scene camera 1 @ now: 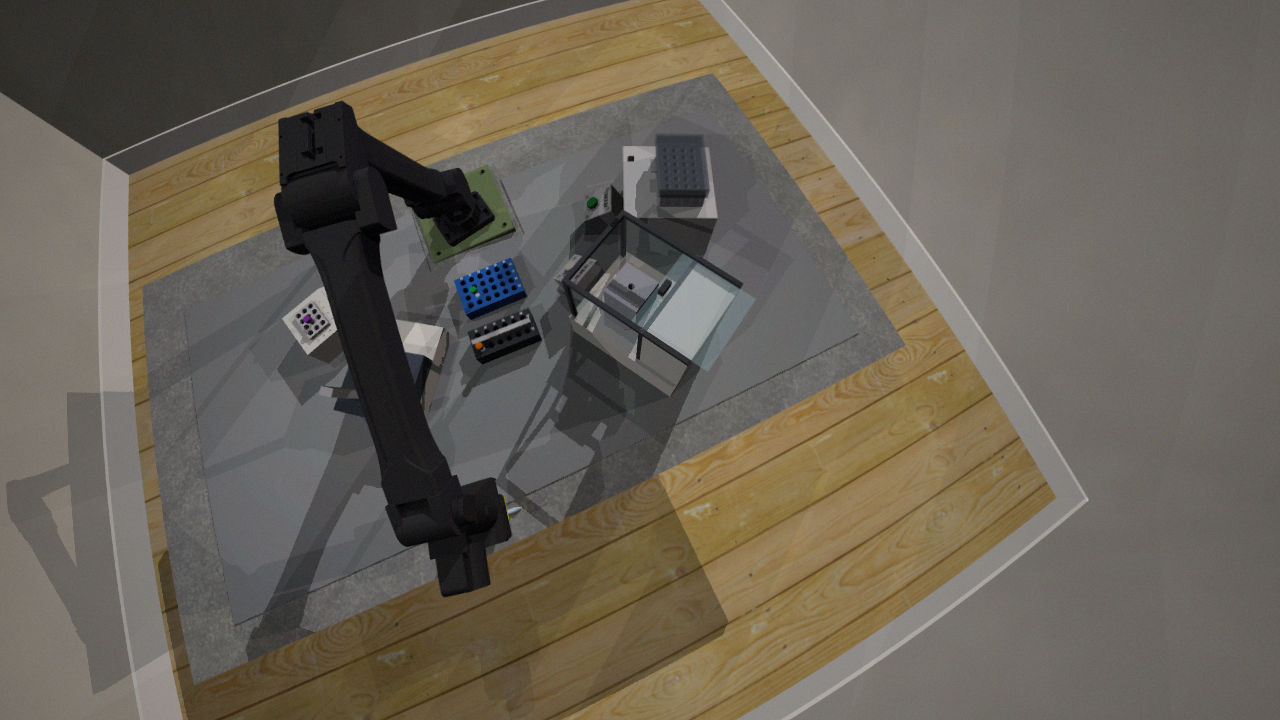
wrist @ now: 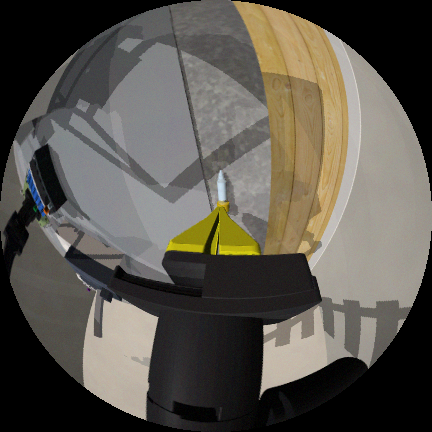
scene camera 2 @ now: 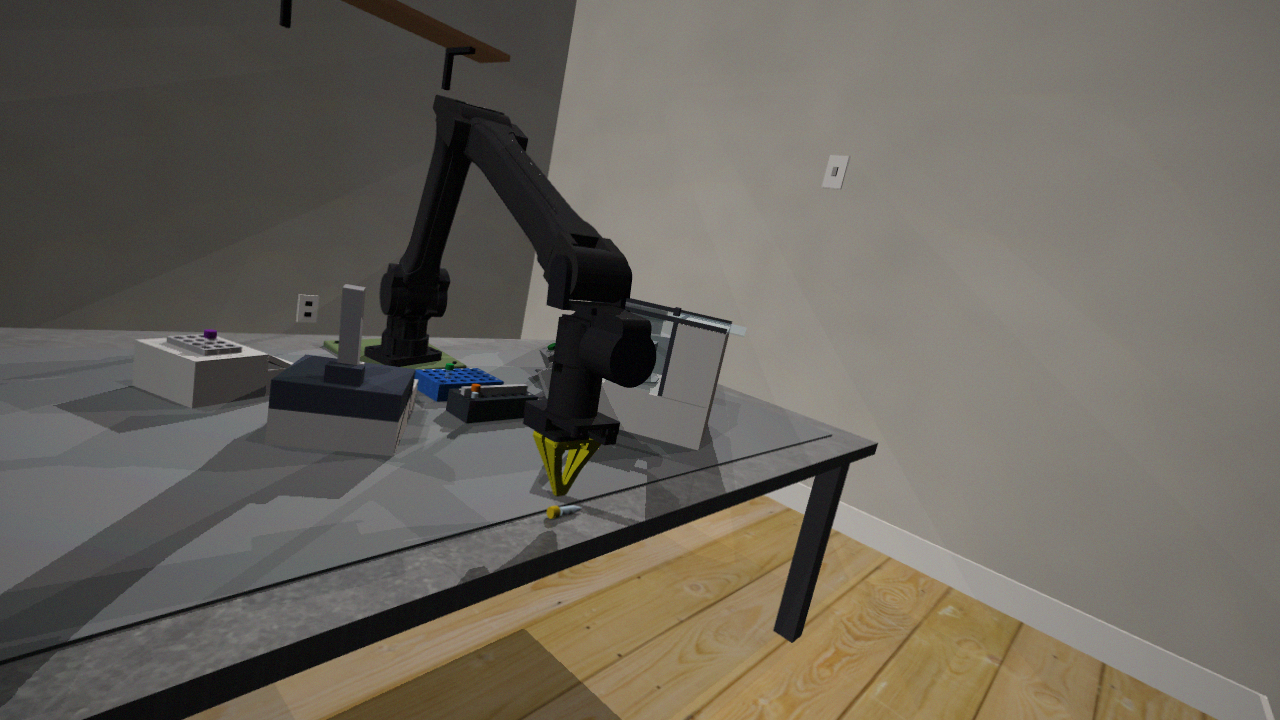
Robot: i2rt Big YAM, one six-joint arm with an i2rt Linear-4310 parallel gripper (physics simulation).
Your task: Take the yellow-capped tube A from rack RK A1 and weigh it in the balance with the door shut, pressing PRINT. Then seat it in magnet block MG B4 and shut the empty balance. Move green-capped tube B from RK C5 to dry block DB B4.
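Observation:
The yellow-capped tube lies on its side on the table near the front edge. My gripper is shut and empty, with its yellow fingertips a little above the cap end; the arm hides its fingers in scene camera 1. The green-capped tube stands in the blue rack. A black block with a pale strip holds an orange-capped tube. The balance has a glass panel sticking out past its frame; no tube shows on its pan.
A white box with a purple-capped tube stands at the left. A dark-topped box with an upright grey post stands nearer. A grey block with many holes sits on a white unit at the back right. A green-buttoned box is beside the balance.

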